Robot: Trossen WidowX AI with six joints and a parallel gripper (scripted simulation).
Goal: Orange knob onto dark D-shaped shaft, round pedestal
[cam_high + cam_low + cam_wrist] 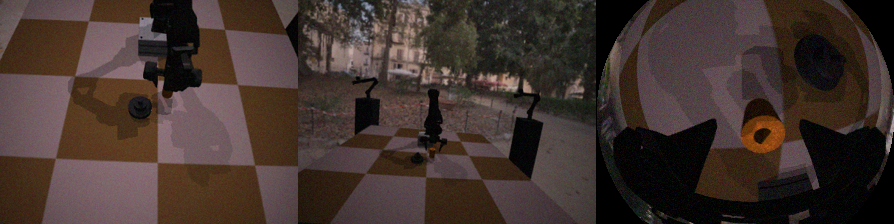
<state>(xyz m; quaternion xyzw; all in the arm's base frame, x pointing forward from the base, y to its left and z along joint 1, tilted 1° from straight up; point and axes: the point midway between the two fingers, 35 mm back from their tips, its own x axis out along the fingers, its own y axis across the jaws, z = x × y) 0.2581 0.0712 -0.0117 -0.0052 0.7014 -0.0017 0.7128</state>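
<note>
My gripper tip is now 10 mm above the orange knob. From my gripper tip the other things lie so: dark round pedestal 90 mm to the right, 80 mm ahead, 10 mm below.
</note>
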